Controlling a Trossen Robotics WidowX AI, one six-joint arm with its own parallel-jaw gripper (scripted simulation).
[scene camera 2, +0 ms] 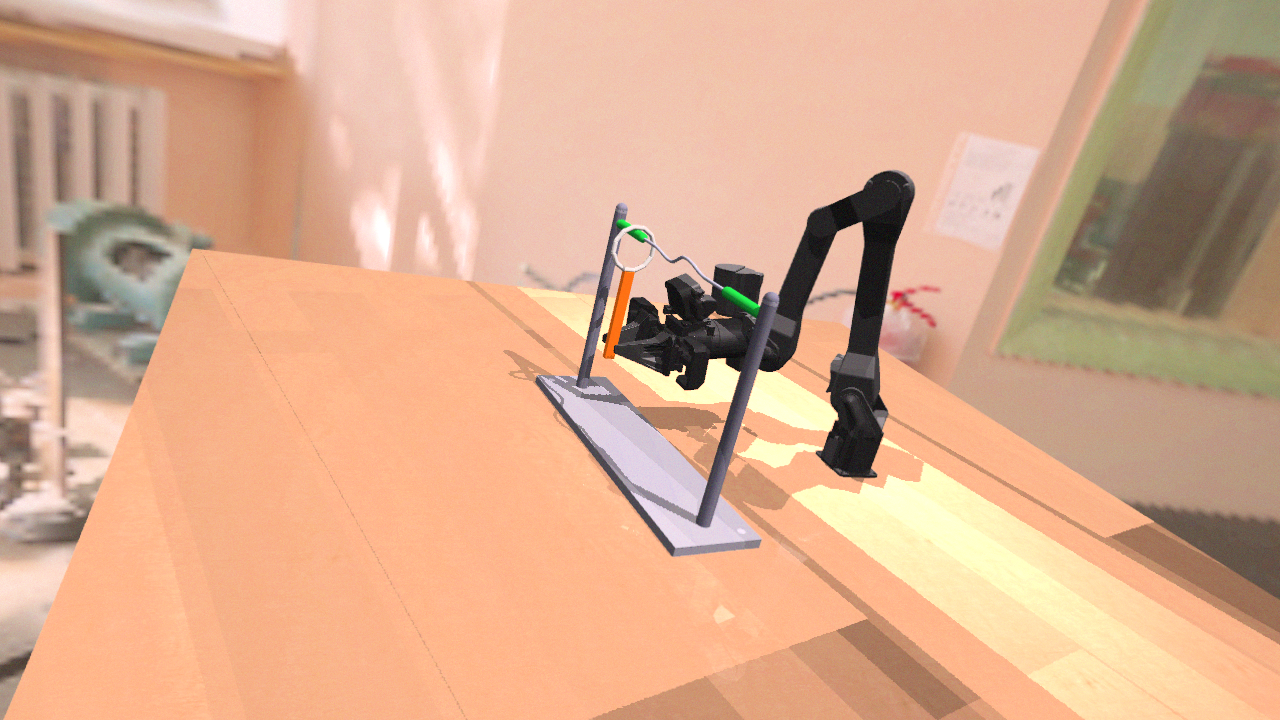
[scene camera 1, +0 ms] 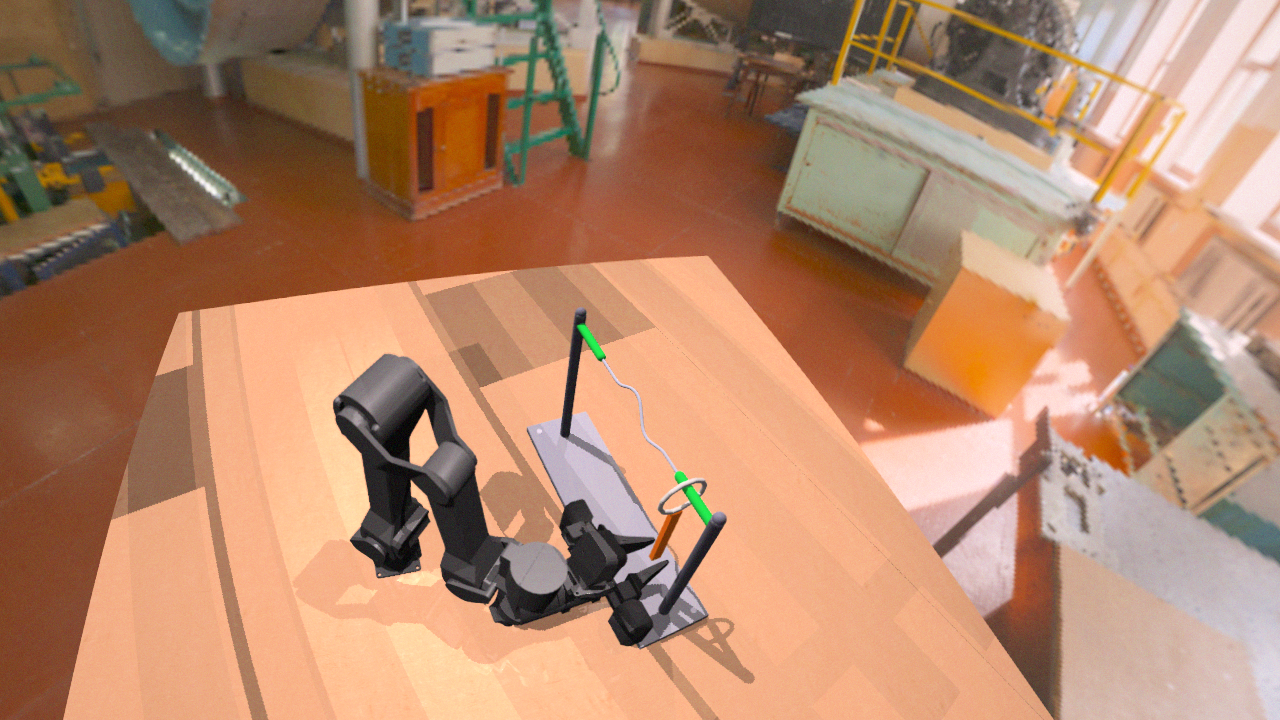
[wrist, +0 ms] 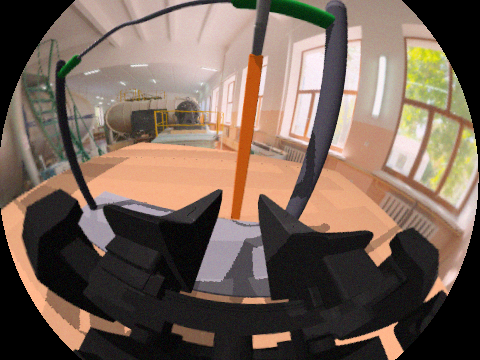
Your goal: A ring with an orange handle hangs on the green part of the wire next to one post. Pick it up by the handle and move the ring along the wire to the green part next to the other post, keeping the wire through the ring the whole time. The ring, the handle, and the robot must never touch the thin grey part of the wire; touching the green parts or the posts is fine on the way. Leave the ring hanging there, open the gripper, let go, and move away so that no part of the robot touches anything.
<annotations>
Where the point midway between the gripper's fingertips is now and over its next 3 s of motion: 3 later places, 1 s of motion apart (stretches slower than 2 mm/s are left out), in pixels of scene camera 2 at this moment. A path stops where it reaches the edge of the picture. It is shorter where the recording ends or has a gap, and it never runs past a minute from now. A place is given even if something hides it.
My gripper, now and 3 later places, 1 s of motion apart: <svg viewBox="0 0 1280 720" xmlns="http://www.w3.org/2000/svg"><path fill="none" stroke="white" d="M608 343L584 346L586 335L593 343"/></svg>
</annotations>
